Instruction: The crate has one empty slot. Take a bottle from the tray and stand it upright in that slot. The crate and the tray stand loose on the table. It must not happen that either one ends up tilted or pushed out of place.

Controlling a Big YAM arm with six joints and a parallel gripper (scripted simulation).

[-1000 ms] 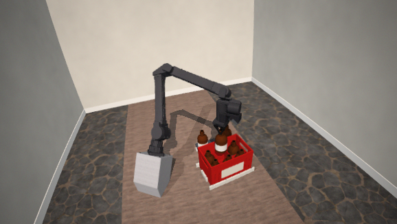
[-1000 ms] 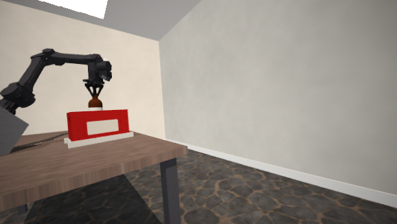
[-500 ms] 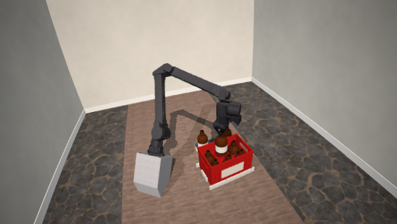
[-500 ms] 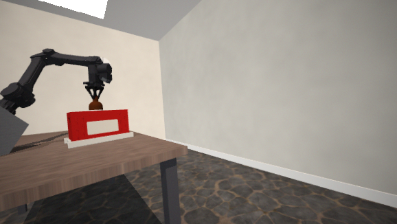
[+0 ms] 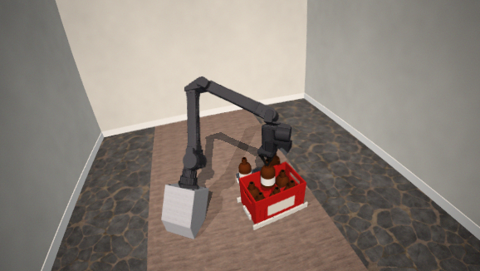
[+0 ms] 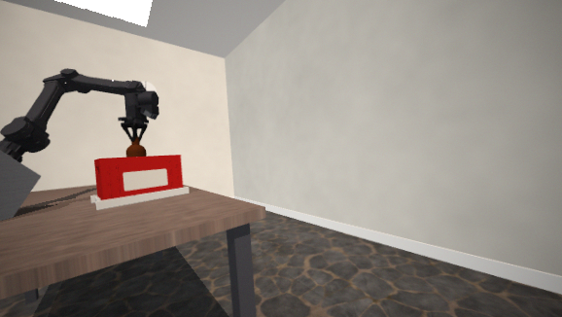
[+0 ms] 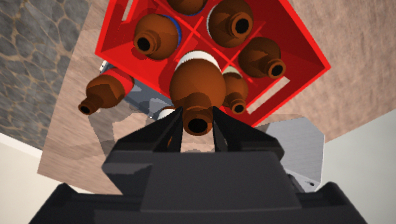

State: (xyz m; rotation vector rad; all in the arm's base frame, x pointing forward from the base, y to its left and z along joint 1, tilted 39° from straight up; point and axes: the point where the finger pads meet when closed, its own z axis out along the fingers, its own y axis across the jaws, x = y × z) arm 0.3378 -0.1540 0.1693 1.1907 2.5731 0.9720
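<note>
Now: the red crate 10 mm ahead of my hand, 40 mm to the right of it and 170 mm below it. Round my hand: grey tray: 20 mm ahead, 190 mm to the left, 240 mm below.
</note>
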